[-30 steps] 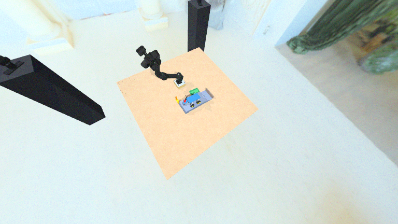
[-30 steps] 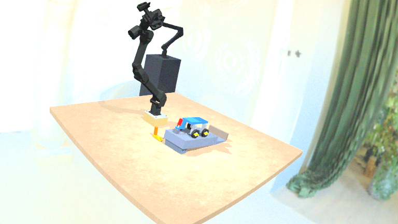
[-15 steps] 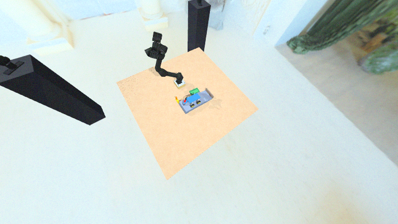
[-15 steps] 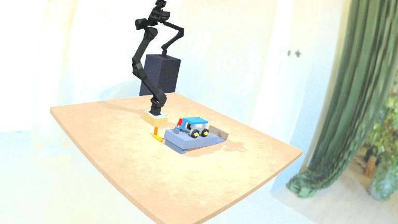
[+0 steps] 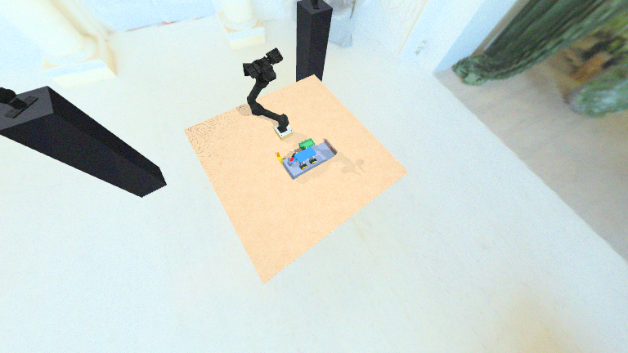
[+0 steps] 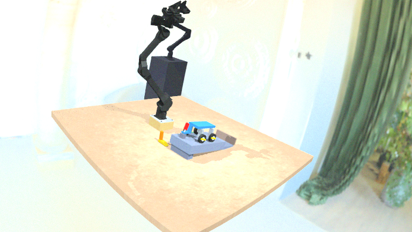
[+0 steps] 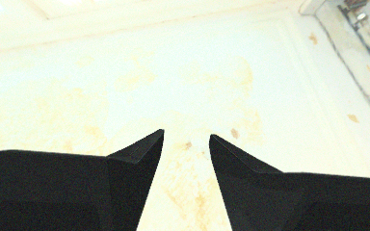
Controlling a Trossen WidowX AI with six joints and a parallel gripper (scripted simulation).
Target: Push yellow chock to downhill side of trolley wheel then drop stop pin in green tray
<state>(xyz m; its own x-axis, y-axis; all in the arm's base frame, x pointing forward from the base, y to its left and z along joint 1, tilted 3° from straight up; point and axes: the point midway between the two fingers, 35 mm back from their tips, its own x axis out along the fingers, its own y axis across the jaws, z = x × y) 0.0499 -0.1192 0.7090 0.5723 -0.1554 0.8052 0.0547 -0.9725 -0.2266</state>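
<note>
My gripper tip is now 78 cm above the yellow chock, 10 cm short of it and 4 cm to the left of it. Also, from my gripper tip: blue-topped trolley: 69 cm below, 24 cm ahead, 9 cm to the left; then grey ramp: 75 cm below, 24 cm ahead, 9 cm to the left; then red-headed stop pin: 67 cm below, 22 cm ahead, 1 cm to the right.
</note>
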